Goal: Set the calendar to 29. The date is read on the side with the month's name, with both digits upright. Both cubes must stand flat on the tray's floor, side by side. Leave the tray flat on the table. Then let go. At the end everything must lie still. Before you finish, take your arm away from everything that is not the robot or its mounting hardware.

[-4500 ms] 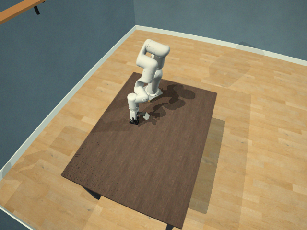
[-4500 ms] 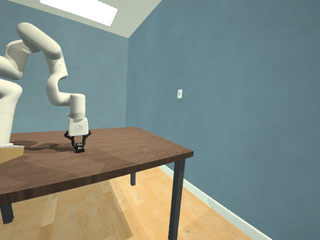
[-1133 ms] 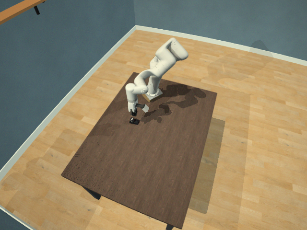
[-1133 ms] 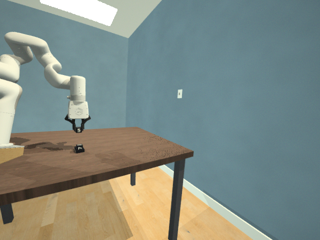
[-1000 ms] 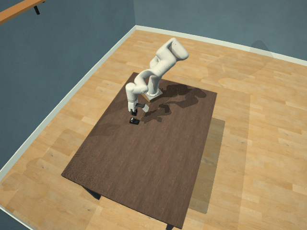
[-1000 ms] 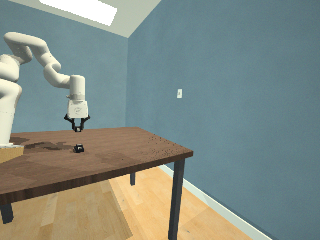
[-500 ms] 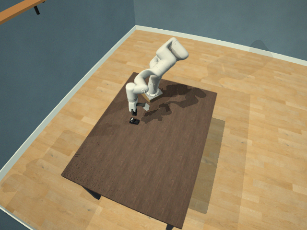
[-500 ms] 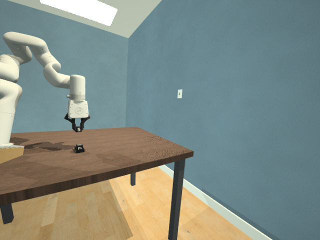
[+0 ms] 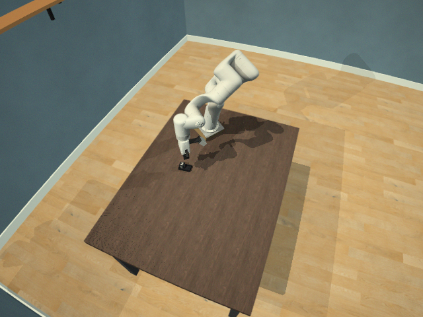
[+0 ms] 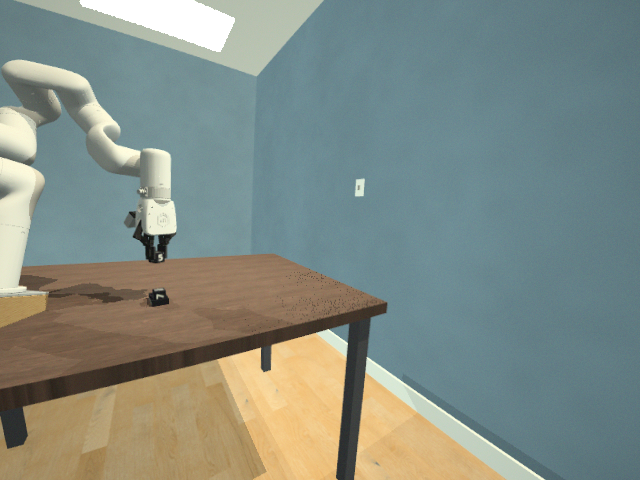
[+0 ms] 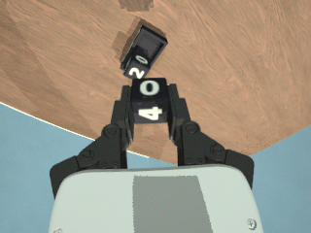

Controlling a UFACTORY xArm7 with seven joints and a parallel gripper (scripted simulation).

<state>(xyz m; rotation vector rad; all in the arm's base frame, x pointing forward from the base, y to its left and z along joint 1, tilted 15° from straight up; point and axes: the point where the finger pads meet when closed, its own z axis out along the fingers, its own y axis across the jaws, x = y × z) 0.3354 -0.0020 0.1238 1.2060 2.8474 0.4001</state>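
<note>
Now: the black tray 13 cm below my hand and 2 cm to the right of it.
</note>
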